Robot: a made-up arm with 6 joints. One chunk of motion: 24 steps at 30 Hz.
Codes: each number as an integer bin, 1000 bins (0 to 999) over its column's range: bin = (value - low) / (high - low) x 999, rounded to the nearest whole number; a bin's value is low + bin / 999 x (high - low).
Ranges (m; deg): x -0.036..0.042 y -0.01..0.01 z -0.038..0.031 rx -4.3..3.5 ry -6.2..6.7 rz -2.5..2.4
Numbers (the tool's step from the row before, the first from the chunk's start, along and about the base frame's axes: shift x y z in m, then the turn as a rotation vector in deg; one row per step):
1: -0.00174 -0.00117 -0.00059 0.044 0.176 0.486
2: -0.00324 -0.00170 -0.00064 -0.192 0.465 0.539
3: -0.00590 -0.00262 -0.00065 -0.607 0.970 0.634
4: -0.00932 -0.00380 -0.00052 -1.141 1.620 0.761
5: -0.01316 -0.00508 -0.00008 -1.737 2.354 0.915
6: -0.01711 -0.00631 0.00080 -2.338 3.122 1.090
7: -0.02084 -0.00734 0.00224 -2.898 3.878 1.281
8: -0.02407 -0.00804 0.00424 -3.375 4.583 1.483
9: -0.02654 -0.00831 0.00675 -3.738 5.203 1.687
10: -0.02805 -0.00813 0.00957 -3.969 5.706 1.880
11: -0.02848 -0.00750 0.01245 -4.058 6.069 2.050
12: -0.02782 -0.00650 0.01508 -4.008 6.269 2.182
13: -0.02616 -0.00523 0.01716 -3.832 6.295 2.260
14: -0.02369 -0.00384 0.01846 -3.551 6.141 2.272
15: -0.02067 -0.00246 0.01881 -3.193 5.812 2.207
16: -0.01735 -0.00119 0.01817 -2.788 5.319 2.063
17: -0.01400 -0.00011 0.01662 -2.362 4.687 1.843
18: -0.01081 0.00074 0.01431 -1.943 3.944 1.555
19: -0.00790 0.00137 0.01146 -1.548 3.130 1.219
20: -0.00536 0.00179 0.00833 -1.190 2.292 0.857
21: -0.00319 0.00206 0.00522 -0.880 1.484 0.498
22: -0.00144 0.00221 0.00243 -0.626 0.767 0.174
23: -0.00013 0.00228 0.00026 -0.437 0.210 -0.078
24: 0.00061 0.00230 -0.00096 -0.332 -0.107 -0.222
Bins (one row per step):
1: 439 441 542 556 494 609
2: 420 415 541 526 516 620
3: 386 369 541 473 555 639
4: 342 310 543 405 606 665
5: 293 246 549 328 662 696
6: 242 184 562 251 722 732
7: 194 133 583 180 780 771
8: 153 98 612 118 835 812
9: 121 84 648 72 883 854
10: 102 93 689 42 922 893
11: 96 125 730 31 950 928
12: 105 175 769 37 966 955
13: 126 238 799 60 968 970
14: 158 308 817 96 956 973
15: 196 377 823 142 930 960
16: 239 440 813 194 892 930
17: 282 494 791 248 843 885
18: 323 536 757 302 786 827
19: 360 568 716 352 723 758
20: 392 589 671 398 658 684
21: 420 602 626 438 595 611
22: 443 610 585 471 540 545
23: 459 613 554 495 496 494
24: 469 614 536 508 472 464

